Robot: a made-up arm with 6 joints. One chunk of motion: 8 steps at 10 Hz.
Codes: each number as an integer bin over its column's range. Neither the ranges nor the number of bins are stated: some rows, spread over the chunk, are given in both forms.
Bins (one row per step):
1: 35 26 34 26 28 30
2: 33 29 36 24 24 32
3: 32 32 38 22 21 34
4: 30 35 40 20 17 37
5: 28 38 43 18 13 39
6: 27 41 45 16 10 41
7: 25 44 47 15 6 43
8: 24 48 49 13 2 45
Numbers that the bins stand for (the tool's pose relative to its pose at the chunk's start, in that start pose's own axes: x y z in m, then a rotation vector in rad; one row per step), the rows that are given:
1: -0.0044 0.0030 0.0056 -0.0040 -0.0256 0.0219
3: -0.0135 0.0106 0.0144 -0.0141 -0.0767 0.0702
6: -0.0286 0.0221 0.0300 -0.0294 -0.1570 0.1546
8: -0.0376 0.0310 0.0389 -0.0370 -0.2154 0.2029
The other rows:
2: -0.0105 0.0068 0.0100 -0.0090 -0.0548 0.0460
4: -0.0195 0.0144 0.0189 -0.0192 -0.1059 0.1063
5: -0.0256 0.0183 0.0256 -0.0243 -0.1351 0.1305
7: -0.0346 0.0259 0.0344 -0.0319 -0.1862 0.1787

